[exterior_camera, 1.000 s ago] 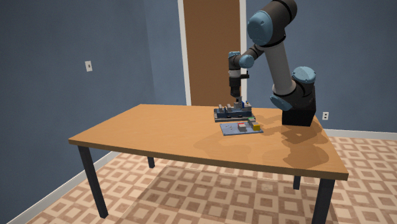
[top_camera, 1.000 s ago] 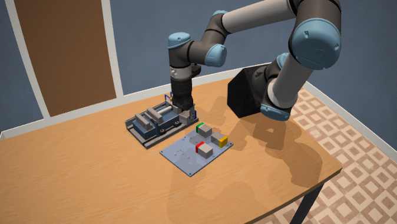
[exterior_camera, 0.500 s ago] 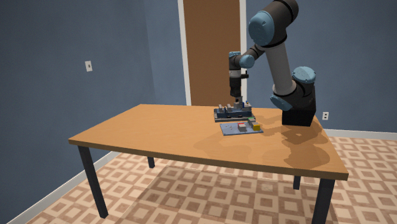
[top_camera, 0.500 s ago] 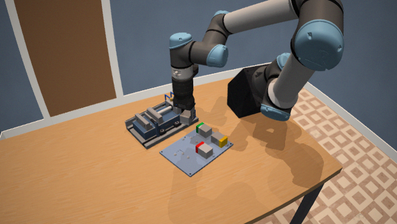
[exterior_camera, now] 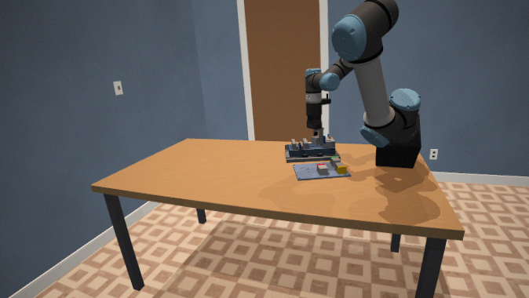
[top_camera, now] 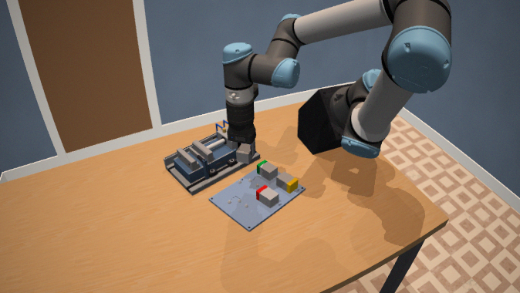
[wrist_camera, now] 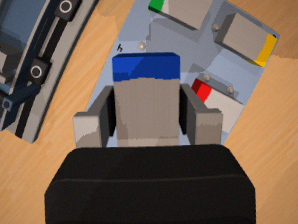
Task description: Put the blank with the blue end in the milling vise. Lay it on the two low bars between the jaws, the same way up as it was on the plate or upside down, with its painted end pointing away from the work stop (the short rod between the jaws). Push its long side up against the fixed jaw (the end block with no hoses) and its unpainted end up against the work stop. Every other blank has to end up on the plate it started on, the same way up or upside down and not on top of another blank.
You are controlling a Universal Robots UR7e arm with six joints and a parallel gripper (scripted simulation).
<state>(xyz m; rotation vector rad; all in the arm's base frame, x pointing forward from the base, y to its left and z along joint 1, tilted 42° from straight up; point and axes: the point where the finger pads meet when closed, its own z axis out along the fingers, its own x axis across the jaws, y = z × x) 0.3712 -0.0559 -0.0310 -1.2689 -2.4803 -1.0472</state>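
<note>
My gripper is now 20 mm above the blue-ended blank. Round my hand: green-ended blank 90 mm behind, 20 mm to the right, 140 mm below; red-ended blank 20 mm behind, 90 mm to the left, 140 mm below; grey plate 10 mm behind, 40 mm to the left, 170 mm below.
</note>
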